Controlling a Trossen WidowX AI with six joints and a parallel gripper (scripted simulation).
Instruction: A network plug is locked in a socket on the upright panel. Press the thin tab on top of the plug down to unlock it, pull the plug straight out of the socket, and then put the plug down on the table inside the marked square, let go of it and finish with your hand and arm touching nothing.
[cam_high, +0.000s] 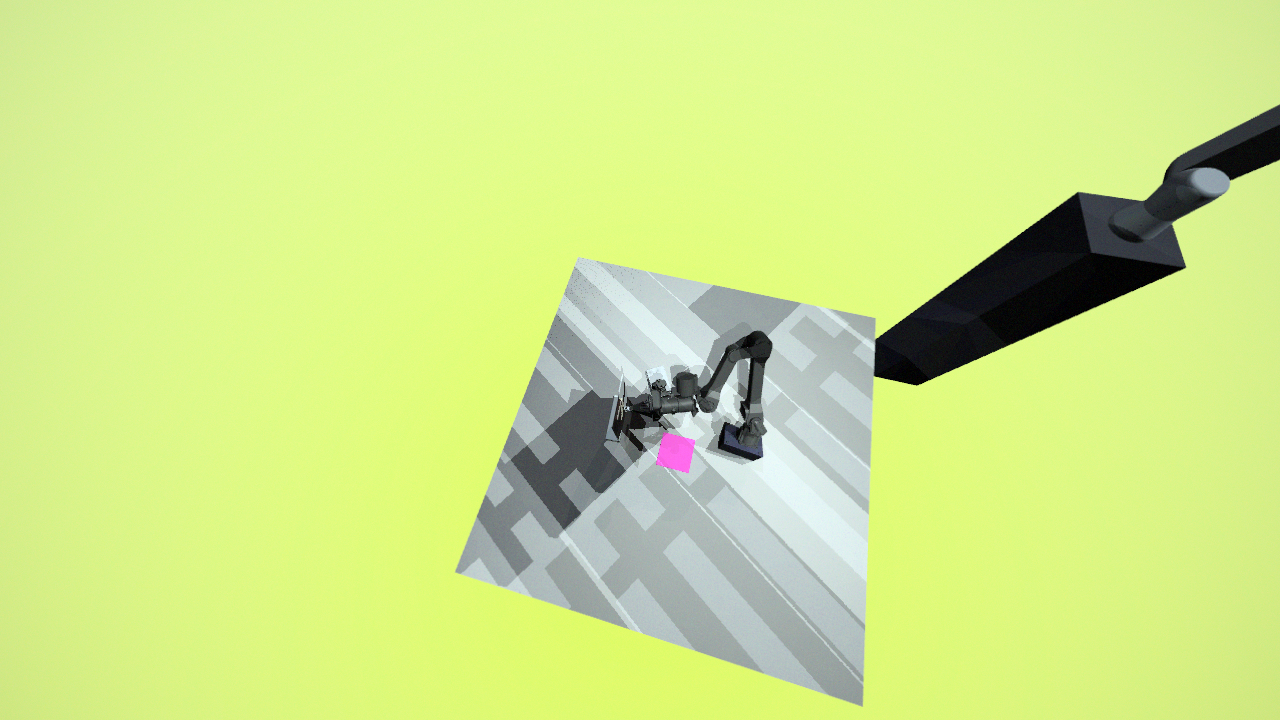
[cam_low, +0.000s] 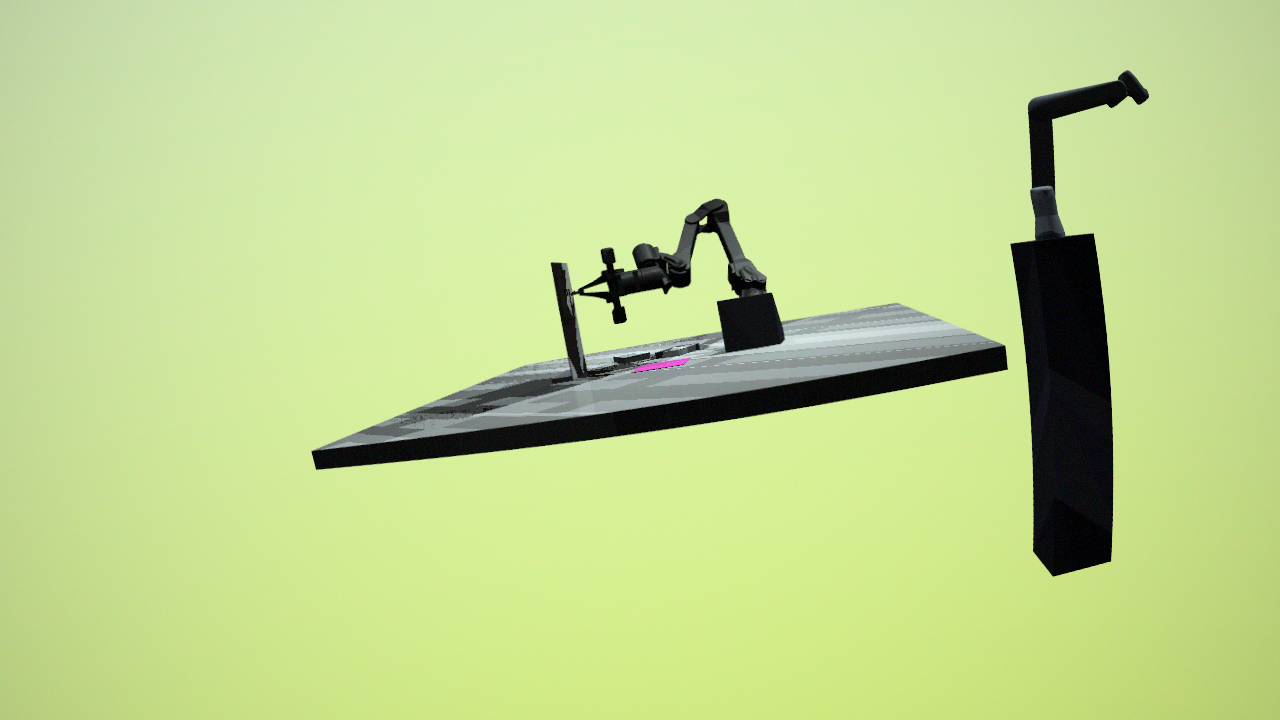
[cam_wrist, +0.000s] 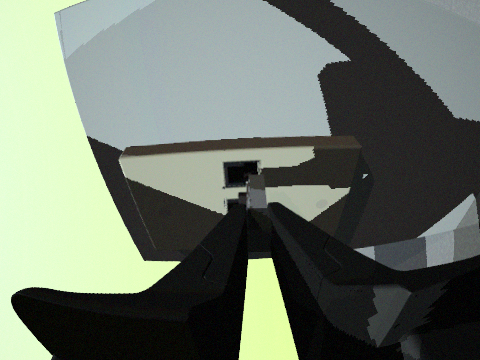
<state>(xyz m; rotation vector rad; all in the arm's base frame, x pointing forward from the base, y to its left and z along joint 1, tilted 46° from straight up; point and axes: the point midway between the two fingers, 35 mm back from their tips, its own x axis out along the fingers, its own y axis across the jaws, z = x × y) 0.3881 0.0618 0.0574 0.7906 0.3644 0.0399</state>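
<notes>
My gripper tip is 20 cm above the pink marked square, 18 cm past it and 7 cm to the right of it. The rest, counted from my gripper tip: upright panel: 7 cm below, 4 cm ahead, 1 cm to the left; then grey network plug: right at my gripper tip.
</notes>
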